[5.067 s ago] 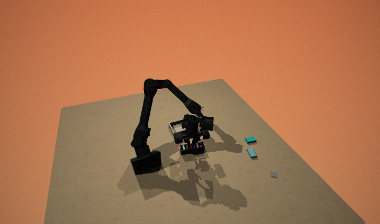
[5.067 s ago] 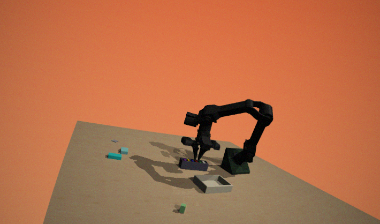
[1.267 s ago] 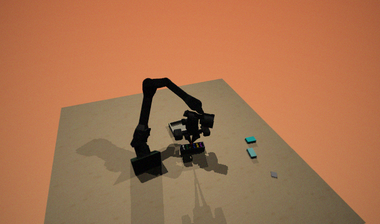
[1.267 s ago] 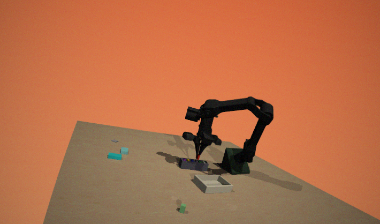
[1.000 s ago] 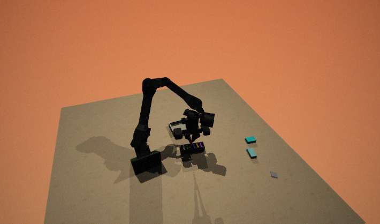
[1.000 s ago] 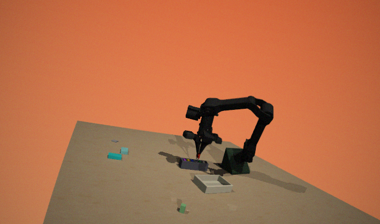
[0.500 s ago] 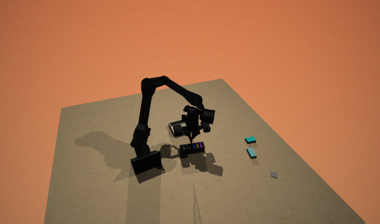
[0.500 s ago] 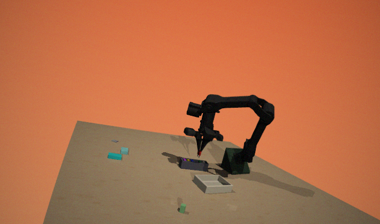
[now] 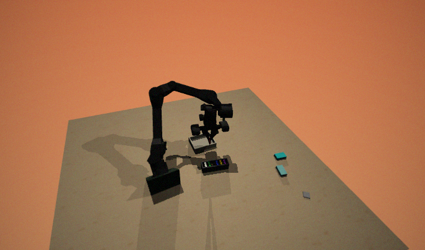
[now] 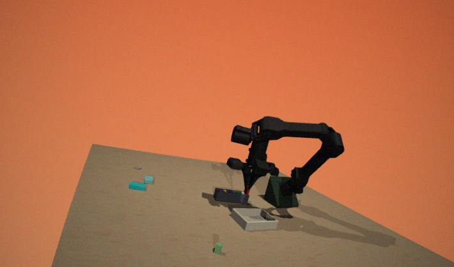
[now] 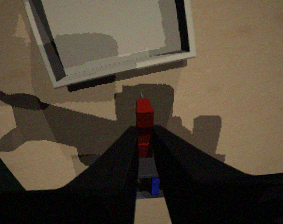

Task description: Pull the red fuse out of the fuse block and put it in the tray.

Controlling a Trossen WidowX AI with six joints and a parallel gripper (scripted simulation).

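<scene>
The red fuse is 10 mm below my gripper tip. From my gripper tip the other things lie so: small green block: 230 mm ahead, 200 mm to the left, 80 mm below; then small grey tile: 450 mm to the right, 280 mm ahead, 90 mm below; then grey tray: 90 mm below, 80 mm to the left.
</scene>
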